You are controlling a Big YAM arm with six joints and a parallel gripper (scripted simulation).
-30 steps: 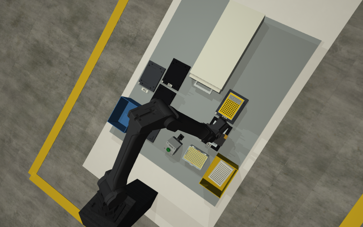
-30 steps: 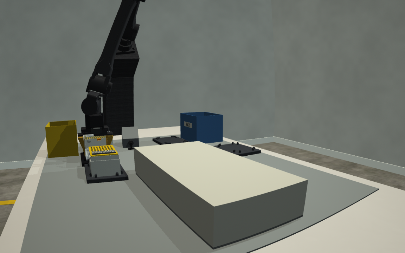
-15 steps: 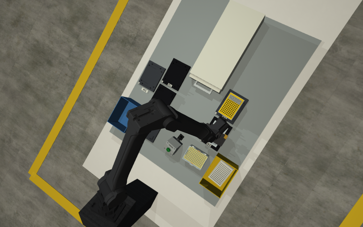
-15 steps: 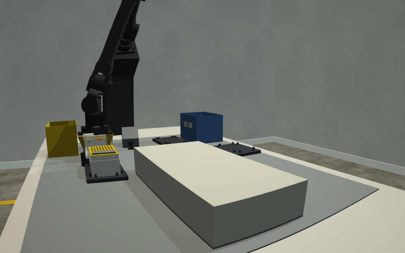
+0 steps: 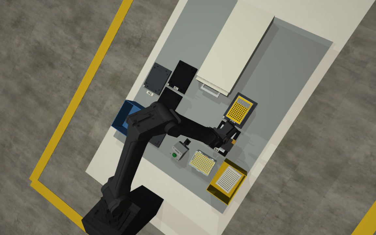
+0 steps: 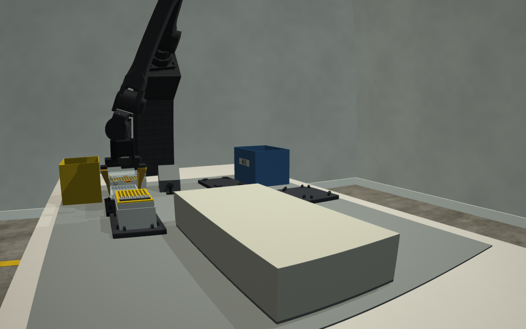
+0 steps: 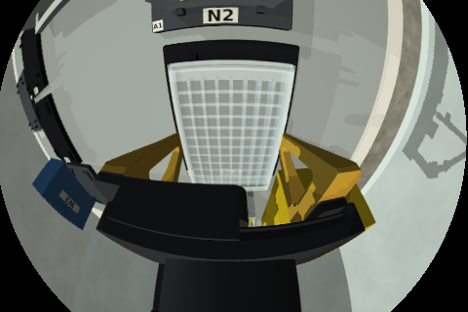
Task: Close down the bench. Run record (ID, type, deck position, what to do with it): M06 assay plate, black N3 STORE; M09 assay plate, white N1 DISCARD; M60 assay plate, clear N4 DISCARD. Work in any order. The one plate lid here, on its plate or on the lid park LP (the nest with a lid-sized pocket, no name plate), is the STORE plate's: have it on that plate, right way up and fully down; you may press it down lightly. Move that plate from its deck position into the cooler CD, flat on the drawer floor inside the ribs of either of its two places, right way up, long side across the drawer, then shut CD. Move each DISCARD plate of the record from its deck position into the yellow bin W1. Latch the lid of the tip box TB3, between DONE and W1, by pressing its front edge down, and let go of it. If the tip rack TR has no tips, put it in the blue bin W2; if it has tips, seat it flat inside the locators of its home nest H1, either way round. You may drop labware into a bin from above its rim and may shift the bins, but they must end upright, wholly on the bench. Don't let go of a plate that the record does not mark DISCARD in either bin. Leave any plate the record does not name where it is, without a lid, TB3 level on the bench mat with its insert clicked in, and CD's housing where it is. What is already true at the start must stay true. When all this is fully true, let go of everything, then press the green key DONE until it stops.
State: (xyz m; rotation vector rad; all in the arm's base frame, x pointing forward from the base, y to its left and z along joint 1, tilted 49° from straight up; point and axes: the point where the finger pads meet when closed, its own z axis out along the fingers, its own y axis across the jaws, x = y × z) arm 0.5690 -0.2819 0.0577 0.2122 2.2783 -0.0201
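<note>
Right now my hand is 40 mm above the nest N4. Round my hand: yellow tip rack: 160 mm ahead, 40 mm to the right, 10 mm above; tip box TB3: 160 mm behind, 60 mm to the left; clear plate: right at my hand.
</note>
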